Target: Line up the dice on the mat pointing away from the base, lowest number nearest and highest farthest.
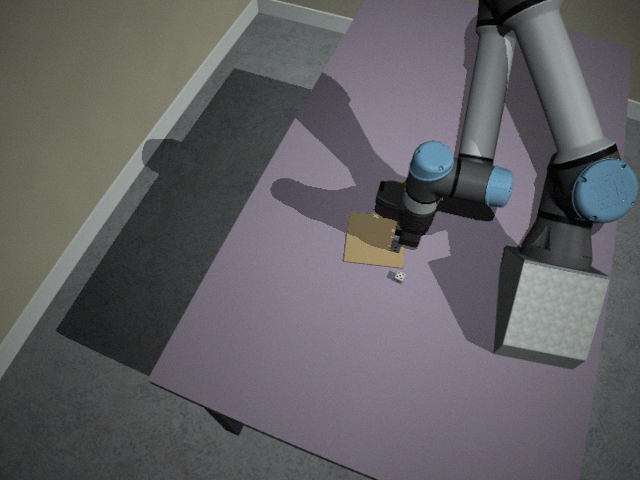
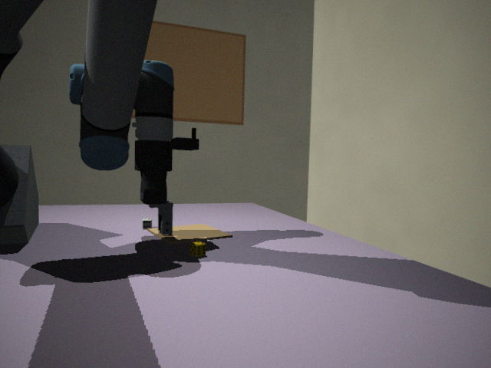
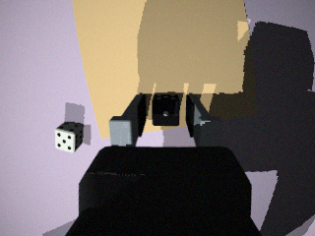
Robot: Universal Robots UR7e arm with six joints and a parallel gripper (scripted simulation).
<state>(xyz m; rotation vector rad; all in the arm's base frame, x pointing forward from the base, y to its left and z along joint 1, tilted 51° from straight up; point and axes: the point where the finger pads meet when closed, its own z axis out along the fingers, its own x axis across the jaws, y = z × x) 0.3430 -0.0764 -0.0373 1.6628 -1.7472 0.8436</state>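
Right now the black die is 1 cm below my hand. Round my hand: white die (2 cm behind, 9 cm to the left, 1 cm below); then tan mat (5 cm ahead, 2 cm below); then yellow die (2 cm ahead, 17 cm to the right, 1 cm below).
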